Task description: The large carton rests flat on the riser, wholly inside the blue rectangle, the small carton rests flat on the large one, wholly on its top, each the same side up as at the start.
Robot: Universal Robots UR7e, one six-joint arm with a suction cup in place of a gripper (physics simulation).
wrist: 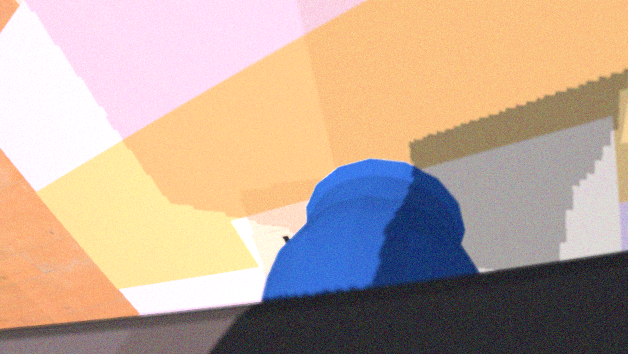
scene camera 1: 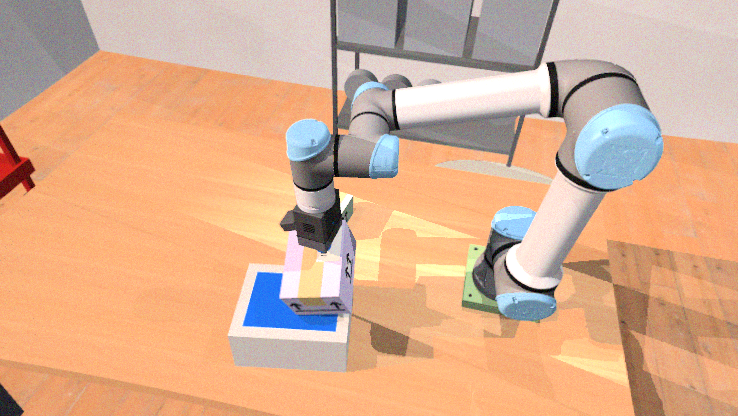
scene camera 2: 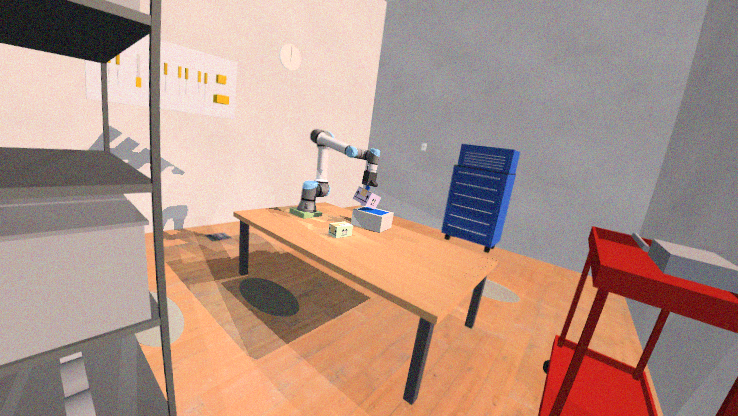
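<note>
The large carton, lilac with orange tape (scene camera 1: 310, 284) (scene camera 2: 366, 196) (wrist: 175, 55), hangs tilted from my blue suction cup (scene camera 1: 324, 252) (scene camera 2: 366, 188) (wrist: 370, 225), which is on its top face. It is over the right part of the white riser (scene camera 1: 289, 352) (scene camera 2: 379, 222); its lower edge is near the riser's top, and I cannot tell whether they touch. The blue rectangle (scene camera 1: 262, 299) (scene camera 2: 377, 210) shows partly, the rest hidden behind the carton in scene camera 1. The small pale green carton (scene camera 1: 348, 207) (scene camera 2: 340, 230) stands on the table, partly hidden behind my wrist in scene camera 1.
The wooden table (scene camera 1: 129, 232) (scene camera 2: 403, 268) bears my arm's green base plate (scene camera 1: 471, 279) (scene camera 2: 298, 212), to the right of the riser in scene camera 1. A grey shelf rack (scene camera 1: 334, 77) (scene camera 2: 157, 155), a red cart (scene camera 2: 594, 258) and a blue tool cabinet (scene camera 2: 478, 201) stand away from the table.
</note>
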